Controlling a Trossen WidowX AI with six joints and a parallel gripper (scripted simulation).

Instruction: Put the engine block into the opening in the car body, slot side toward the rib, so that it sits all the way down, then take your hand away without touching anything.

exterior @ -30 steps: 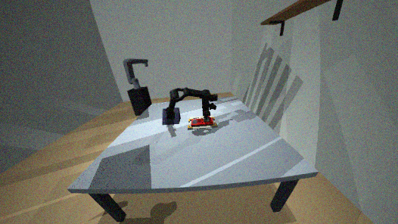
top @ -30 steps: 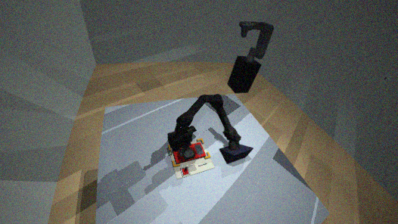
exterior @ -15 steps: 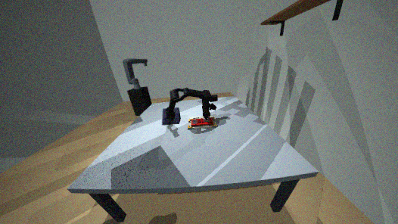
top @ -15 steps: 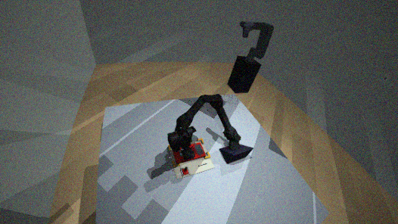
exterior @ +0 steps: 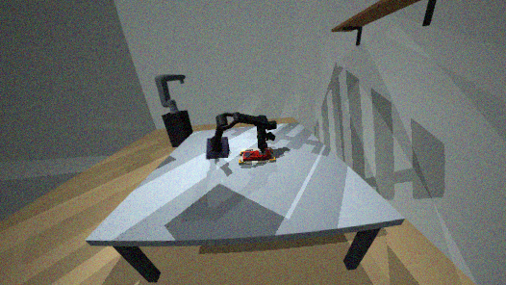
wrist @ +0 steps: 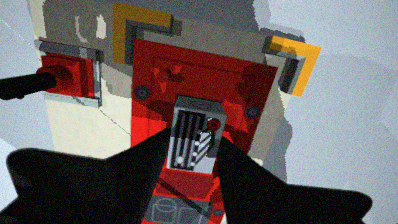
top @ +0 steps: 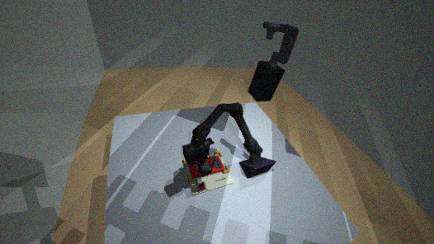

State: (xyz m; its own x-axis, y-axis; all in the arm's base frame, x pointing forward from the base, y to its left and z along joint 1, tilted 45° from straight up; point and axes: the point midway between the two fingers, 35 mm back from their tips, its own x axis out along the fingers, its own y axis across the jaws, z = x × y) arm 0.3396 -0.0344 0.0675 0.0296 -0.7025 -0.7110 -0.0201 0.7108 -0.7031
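Now: the engine block 10 mm below my gripper tip.
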